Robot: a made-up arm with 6 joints.
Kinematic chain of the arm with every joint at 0, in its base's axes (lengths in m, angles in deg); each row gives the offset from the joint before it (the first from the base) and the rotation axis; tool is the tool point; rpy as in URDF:
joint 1: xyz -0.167 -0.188 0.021 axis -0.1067 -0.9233 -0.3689
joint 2: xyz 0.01 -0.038 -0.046 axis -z
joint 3: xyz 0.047 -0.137 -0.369 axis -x
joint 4: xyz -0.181 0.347 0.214 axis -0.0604 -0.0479 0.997
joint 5: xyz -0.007 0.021 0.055 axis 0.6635 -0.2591 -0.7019
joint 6: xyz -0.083 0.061 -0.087 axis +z
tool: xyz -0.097 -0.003 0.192 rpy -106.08 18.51 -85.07
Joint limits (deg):
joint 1: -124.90..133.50
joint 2: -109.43..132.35
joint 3: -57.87..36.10
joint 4: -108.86..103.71
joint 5: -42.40..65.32
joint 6: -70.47..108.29
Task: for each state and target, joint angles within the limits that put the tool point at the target. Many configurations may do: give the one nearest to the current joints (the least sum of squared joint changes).
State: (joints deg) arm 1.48 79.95 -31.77 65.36 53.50 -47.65
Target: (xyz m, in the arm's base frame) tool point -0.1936 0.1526 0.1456
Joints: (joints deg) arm -0.07 113.63 -45.71 55.63 49.46 -46.98
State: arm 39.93 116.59 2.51 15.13 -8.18 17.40
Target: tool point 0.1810 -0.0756 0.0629
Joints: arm 20.99 114.73 5.10 24.15 -9.47 23.87
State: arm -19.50 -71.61 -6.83 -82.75 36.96 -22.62
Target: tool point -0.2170 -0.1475 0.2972
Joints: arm -65.82 -42.17 -12.38 -67.14 34.73 -22.96
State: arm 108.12 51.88 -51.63 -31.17 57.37 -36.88
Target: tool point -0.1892 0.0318 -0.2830
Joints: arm 122.38 60.92 -57.87 -18.42 56.69 -33.18
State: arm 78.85 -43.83 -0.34 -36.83 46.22 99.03
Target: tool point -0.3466 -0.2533 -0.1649
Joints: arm 69.08 -52.16 -21.41 -34.98 44.02 99.62
